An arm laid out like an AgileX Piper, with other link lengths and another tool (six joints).
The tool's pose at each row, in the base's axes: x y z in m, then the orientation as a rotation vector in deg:
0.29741, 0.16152, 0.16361, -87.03, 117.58, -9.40
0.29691, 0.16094, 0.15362, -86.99, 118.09, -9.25
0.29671, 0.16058, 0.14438, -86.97, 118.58, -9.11
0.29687, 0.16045, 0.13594, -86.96, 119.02, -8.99
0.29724, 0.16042, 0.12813, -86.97, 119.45, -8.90
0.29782, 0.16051, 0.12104, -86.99, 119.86, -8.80
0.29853, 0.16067, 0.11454, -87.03, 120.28, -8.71
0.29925, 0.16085, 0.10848, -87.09, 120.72, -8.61
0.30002, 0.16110, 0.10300, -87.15, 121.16, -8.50
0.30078, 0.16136, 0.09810, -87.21, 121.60, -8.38
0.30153, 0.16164, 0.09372, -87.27, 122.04, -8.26
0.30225, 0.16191, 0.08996, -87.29, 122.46, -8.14
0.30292, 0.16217, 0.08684, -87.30, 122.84, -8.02
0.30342, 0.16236, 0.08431, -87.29, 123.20, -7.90
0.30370, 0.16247, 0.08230, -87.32, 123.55, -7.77
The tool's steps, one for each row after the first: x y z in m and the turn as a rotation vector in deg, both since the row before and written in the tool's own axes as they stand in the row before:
0.00434, 0.00443, 0.00787, -0.28, 0.28, 0.25
0.00378, 0.00388, 0.00749, -0.27, 0.28, 0.23
0.00318, 0.00328, 0.00710, -0.25, 0.26, 0.20
0.00280, 0.00284, 0.00672, -0.23, 0.27, 0.18
0.00236, 0.00238, 0.00627, -0.24, 0.26, 0.16
0.00204, 0.00203, 0.00587, -0.25, 0.28, 0.15
0.00184, 0.00183, 0.00553, -0.27, 0.29, 0.15
0.00154, 0.00156, 0.00509, -0.27, 0.29, 0.15
0.00130, 0.00132, 0.00461, -0.28, 0.28, 0.15
0.00109, 0.00111, 0.00417, -0.28, 0.28, 0.15
0.00087, 0.00088, 0.00363, -0.25, 0.26, 0.17
0.00066, 0.00067, 0.00306, -0.23, 0.23, 0.16
0.00056, 0.00056, 0.00246, -0.21, 0.20, 0.16
0.00051, 0.00052, 0.00190, -0.23, 0.21, 0.14

